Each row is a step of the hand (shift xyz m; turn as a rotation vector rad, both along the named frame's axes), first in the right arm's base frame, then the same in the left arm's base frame.
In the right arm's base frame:
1: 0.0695 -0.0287 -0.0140 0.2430 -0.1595 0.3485
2: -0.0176 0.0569 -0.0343 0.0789 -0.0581 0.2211
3: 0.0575 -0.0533 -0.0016 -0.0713 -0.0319 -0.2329
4: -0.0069 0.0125 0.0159 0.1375 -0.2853 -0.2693
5: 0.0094 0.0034 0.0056 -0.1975 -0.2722 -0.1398
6: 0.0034 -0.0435 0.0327 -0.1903 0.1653 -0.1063
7: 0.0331 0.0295 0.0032 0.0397 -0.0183 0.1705
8: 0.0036 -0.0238 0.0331 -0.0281 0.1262 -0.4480
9: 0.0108 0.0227 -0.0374 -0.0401 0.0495 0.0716
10: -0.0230 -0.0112 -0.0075 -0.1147 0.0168 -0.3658
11: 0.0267 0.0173 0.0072 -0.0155 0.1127 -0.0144
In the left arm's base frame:
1: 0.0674 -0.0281 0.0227 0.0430 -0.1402 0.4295
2: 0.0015 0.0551 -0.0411 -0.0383 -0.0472 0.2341
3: 0.0508 -0.0523 0.0289 0.0502 -0.0431 -0.2366
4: -0.0137 0.0131 0.0100 0.2490 -0.2942 -0.1558
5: 0.0055 0.0038 0.0093 -0.1067 -0.2813 -0.2052
6: -0.0131 -0.0420 0.0322 -0.1141 0.1573 -0.1926
7: 0.0276 0.0302 0.0175 -0.0479 -0.0103 0.1691
8: -0.0130 -0.0223 0.0318 0.1930 0.1063 -0.4109
9: 0.0277 0.0213 -0.0285 -0.0695 0.0518 0.0409
10: -0.0166 -0.0119 -0.0172 0.0768 -0.0009 -0.3760
11: 0.0200 0.0180 0.0184 -0.0059 0.1117 -0.0253

